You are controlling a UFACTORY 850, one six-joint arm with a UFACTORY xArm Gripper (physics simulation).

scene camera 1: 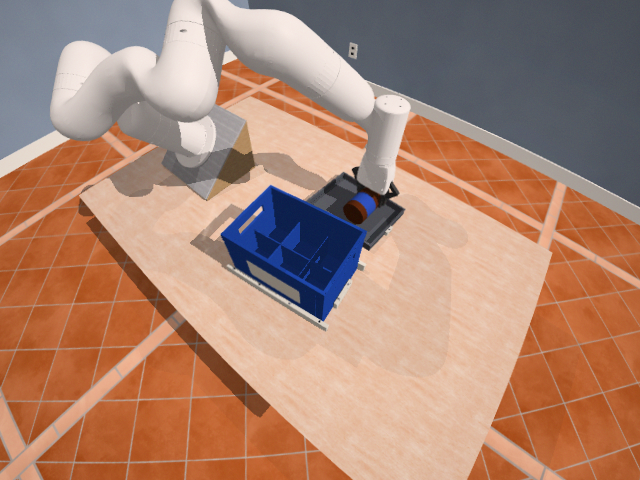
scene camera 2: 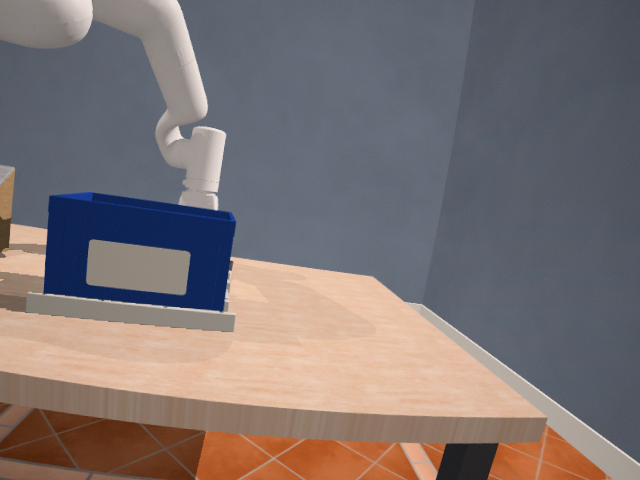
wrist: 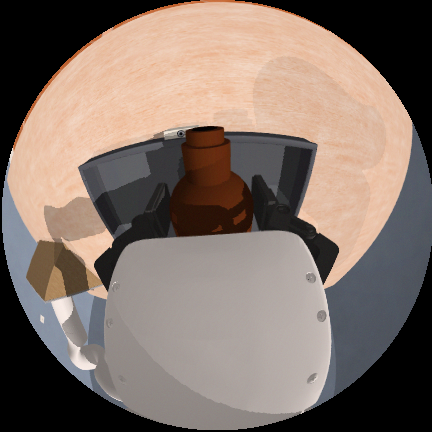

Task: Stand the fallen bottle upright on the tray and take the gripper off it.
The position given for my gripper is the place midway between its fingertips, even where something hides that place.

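Note:
My gripper (scene camera 1: 370,199) and a pale rail (scene camera 1: 304,314) are visible together. The rail (scene camera 2: 51,304) is visible here too. A brown bottle (wrist: 209,199) shares the wrist frame with my gripper (wrist: 209,191).

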